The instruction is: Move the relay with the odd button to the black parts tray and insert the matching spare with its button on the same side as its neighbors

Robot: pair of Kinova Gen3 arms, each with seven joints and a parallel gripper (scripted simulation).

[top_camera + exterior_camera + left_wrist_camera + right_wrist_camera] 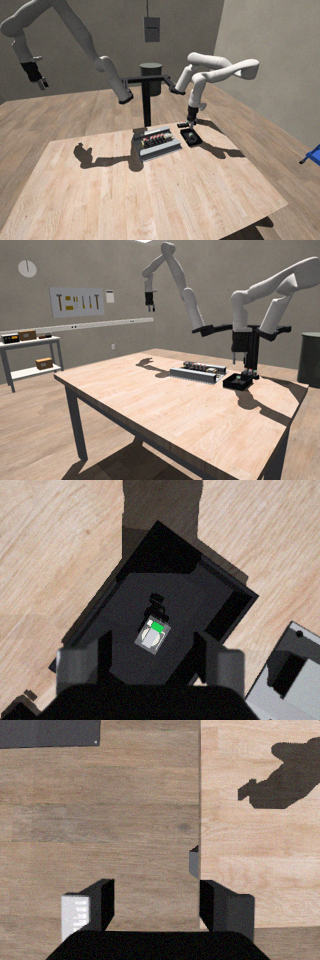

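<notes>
My left hand is 120 mm above the black parts tray. From my left hand the other things lie so: spare rack (160 mm behind, 130 mm below, 20 mm to the left); relay panel (280 mm to the right, 110 mm below, 50 mm behind).
</notes>
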